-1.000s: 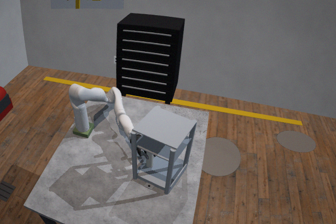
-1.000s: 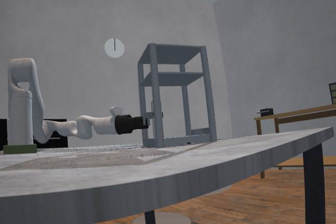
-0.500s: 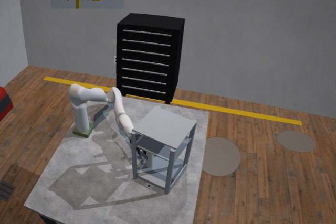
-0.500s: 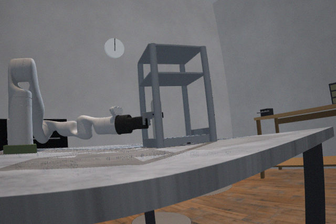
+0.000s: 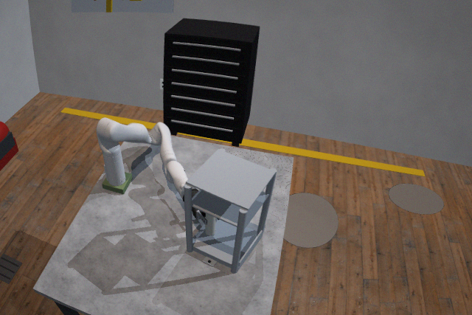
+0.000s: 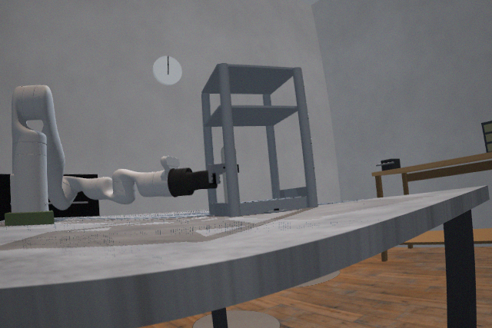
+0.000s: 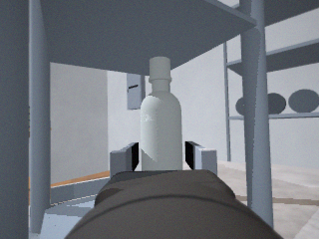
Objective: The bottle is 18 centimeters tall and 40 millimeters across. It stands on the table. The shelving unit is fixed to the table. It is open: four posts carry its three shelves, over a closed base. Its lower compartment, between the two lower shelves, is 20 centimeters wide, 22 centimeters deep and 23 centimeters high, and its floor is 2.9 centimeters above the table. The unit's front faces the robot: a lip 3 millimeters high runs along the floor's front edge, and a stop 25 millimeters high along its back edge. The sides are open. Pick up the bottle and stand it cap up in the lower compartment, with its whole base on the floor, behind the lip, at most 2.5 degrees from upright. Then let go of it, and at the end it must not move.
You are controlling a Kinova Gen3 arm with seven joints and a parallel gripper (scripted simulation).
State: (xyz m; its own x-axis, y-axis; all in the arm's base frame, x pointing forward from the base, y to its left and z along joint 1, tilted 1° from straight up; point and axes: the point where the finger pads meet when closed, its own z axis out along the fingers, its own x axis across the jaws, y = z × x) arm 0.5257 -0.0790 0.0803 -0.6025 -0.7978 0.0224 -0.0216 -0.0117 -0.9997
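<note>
My gripper is now 30 mm below the bottle. The rest, counted from my hand: grey shelving unit (70 mm ahead, 10 mm to the right, 60 mm above).
</note>
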